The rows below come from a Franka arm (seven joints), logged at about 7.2 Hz.
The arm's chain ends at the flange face. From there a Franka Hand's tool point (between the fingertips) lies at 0.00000 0.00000 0.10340 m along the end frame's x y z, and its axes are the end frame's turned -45 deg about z.
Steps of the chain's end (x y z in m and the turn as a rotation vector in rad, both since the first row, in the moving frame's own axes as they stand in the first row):
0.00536 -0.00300 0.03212 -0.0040 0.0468 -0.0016
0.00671 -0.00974 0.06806 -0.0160 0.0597 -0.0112
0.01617 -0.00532 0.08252 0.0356 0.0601 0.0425
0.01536 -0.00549 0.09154 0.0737 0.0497 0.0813
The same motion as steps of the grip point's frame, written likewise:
0.00904 0.00538 0.03201 -0.0359 0.0303 -0.0016
0.01486 0.00337 0.06786 -0.0535 0.0309 -0.0112
0.02215 0.00961 0.08227 -0.0173 0.0677 0.0425
0.02381 0.00559 0.09113 0.0170 0.0873 0.0813

